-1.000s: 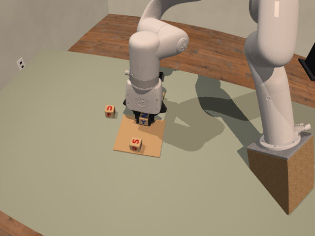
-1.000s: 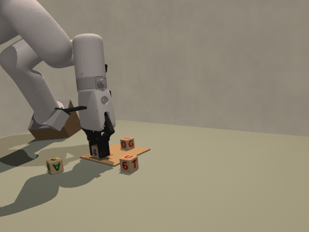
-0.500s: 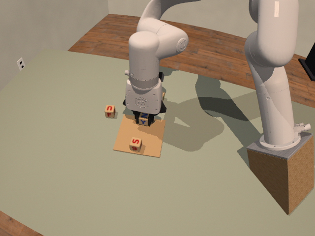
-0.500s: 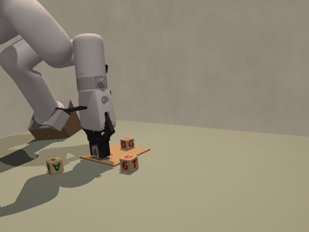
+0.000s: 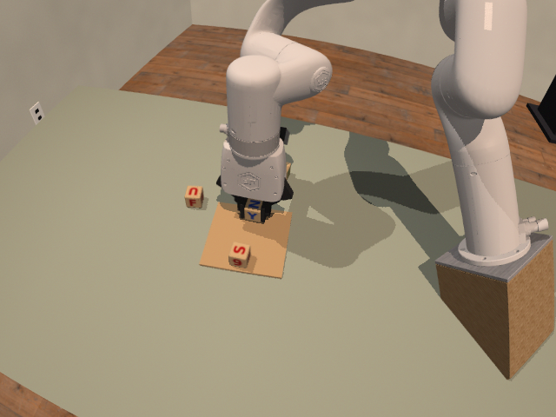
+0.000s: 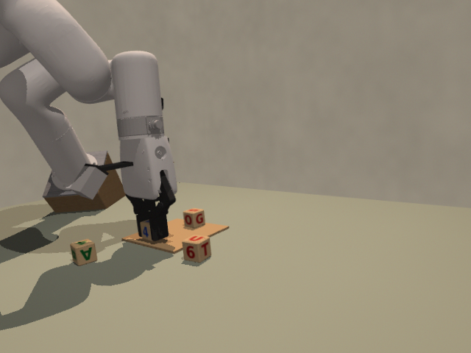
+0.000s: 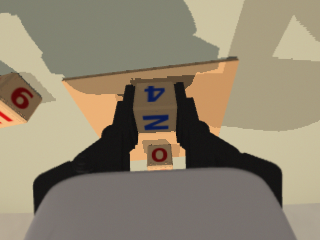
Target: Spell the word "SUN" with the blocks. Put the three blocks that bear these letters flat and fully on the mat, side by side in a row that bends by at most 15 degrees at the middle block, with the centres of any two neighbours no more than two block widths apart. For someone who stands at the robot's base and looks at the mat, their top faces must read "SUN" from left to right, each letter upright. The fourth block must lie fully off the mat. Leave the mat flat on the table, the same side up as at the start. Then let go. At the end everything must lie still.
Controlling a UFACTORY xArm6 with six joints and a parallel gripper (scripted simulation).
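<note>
Now: the N block 1 cm below my hand. The rest, counted from my hand: U block 12 cm ahead, 2 cm to the right, 2 cm below; tan mat 1 cm ahead, 5 cm to the left, 3 cm below; S block 1 cm ahead, 10 cm to the left, 1 cm below.
</note>
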